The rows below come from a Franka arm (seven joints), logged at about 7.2 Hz.
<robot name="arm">
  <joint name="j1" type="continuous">
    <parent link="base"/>
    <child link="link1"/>
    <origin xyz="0 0 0.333"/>
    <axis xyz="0 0 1"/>
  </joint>
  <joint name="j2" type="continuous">
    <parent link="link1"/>
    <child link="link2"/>
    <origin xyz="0 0 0"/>
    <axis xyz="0 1 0"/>
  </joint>
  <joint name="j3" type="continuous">
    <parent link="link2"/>
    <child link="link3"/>
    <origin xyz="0 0 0.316"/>
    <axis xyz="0 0 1"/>
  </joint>
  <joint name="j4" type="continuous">
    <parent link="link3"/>
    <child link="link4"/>
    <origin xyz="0.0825 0 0"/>
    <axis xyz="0 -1 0"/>
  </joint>
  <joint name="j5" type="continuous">
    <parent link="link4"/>
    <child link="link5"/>
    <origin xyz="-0.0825 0 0.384"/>
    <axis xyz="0 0 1"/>
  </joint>
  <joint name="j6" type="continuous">
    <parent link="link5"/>
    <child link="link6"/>
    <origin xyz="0 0 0"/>
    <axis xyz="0 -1 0"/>
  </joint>
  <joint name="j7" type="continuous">
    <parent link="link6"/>
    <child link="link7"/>
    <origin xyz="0.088 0 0"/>
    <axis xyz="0 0 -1"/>
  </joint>
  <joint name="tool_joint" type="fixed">
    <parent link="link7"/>
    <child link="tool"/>
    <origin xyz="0 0 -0.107" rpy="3.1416 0 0"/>
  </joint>
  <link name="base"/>
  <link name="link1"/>
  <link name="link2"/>
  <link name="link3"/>
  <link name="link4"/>
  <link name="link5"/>
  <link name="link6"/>
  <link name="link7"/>
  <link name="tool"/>
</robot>
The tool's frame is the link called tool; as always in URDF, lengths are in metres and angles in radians. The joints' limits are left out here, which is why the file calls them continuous.
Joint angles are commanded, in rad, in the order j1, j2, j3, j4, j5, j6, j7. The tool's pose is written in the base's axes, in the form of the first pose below.
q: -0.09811, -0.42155, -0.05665, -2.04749, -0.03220, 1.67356, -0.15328
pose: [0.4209 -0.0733 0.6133], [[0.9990 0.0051 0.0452], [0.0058 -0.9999 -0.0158], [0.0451 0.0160 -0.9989]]
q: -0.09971, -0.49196, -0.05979, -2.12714, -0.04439, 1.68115, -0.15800
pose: [0.3985 -0.0733 0.6048], [[0.9991 0.0083 0.0423], [0.0093 -0.9997 -0.0226], [0.0421 0.0230 -0.9988]]
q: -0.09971, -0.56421, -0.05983, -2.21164, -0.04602, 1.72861, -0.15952
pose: [0.3803 -0.0704 0.5970], [[0.9969 0.0123 0.0774], [0.0143 -0.9996 -0.0254], [0.0771 0.0265 -0.9967]]
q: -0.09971, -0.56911, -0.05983, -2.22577, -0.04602, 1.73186, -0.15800
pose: [0.3787 -0.0700 0.5923], [[0.9974 0.0115 0.0716], [0.0132 -0.9996 -0.0243], [0.0713 0.0251 -0.9971]]
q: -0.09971, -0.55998, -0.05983, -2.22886, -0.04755, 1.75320, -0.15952
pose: [0.3829 -0.0706 0.5894], [[0.9967 0.0133 0.0803], [0.0155 -0.9995 -0.0274], [0.0799 0.0286 -0.9964]]
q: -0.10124, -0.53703, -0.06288, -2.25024, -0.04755, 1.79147, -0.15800
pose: [0.3908 -0.0731 0.5736], [[0.9972 0.0091 0.0743], [0.0110 -0.9996 -0.0261], [0.0741 0.0269 -0.9969]]
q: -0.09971, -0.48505, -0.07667, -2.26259, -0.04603, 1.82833, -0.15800
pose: [0.4043 -0.0800 0.5499], [[0.9989 -0.0002 0.0476], [0.0006 -0.9999 -0.0170], [0.0476 0.0170 -0.9987]]
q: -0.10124, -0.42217, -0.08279, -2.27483, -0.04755, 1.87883, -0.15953
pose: [0.4202 -0.0852 0.5221], [[0.9997 -0.0040 0.0228], [-0.0037 -0.9999 -0.0157], [0.0228 0.0156 -0.9996]]
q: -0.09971, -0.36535, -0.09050, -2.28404, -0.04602, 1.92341, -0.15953
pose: [0.4330 -0.0894 0.4970], [[1.0000 -0.0090 0.0016], [-0.0090 -0.9999 -0.0114], [0.0017 0.0114 -0.9999]]
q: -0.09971, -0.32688, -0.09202, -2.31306, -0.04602, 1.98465, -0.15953
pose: [0.4402 -0.0903 0.4715], [[1.0000 -0.0087 -0.0047], [-0.0088 -0.9999 -0.0119], [-0.0046 0.0120 -0.9999]]
